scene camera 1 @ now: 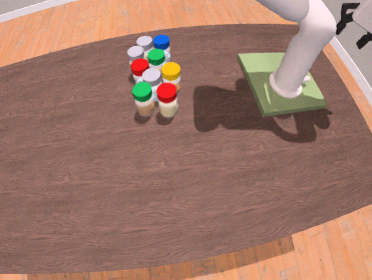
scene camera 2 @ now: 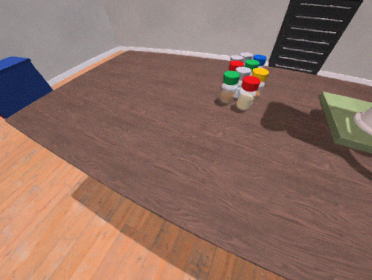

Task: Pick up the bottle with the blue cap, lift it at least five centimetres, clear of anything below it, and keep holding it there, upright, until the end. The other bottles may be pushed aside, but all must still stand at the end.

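Seen in the pictures: gripper, fingertip midpoint: [scene camera 1: 347, 39]; arm's base, link origin: [scene camera 1: 285, 84].
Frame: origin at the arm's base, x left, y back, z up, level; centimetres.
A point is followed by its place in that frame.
The bottle with the blue cap [scene camera 1: 161, 42] {z 7.9, x -22.3, y -38.8 cm} [scene camera 2: 259, 60] {z 7.4, x -21.2, y -38.7 cm} stands upright at the back right corner of a tight group of bottles; its body is mostly hidden. A grey-capped bottle [scene camera 1: 144, 43] {z 7.9, x -23.8, y -44.3 cm} is beside it on the left, a green-capped bottle [scene camera 1: 156, 56] {z 8.0, x -15.8, y -41.9 cm} [scene camera 2: 252, 65] {z 7.6, x -14.4, y -41.7 cm} is in front, and a yellow-capped bottle [scene camera 1: 171, 70] {z 8.0, x -8.3, y -38.9 cm} [scene camera 2: 260, 75] {z 7.6, x -6.5, y -39.1 cm} stands farther forward. My gripper [scene camera 1: 350, 38] {z 23.3, x 3.5, y 12.4 cm} is at the top right edge of the scene camera 1 view, open and empty, far to the right of the bottles. It does not show in the scene camera 2 view.
Red-capped bottles [scene camera 1: 167, 93] {z 8.0, x -0.2, y -42.2 cm} [scene camera 2: 250, 84] {z 7.7, x 1.2, y -42.4 cm}, another green-capped bottle [scene camera 1: 142, 92] {z 7.9, x -2.7, y -48.7 cm} [scene camera 2: 231, 78] {z 7.6, x -1.3, y -48.5 cm} and other grey-capped ones [scene camera 1: 152, 76] {z 8.0, x -7.7, y -44.8 cm} [scene camera 2: 243, 73] {z 7.7, x -6.0, y -44.8 cm} stand close together on the dark table [scene camera 1: 160, 190] {z -2.5, x 22.2, y -50.8 cm} [scene camera 2: 165, 145] {z -2.5, x 23.9, y -63.2 cm}. The arm's base stands on a green plate [scene camera 1: 252, 75] {z 0.0, x -6.4, y -10.7 cm} [scene camera 2: 336, 120] {z 0.1, x 0.9, y -12.3 cm} to the right.
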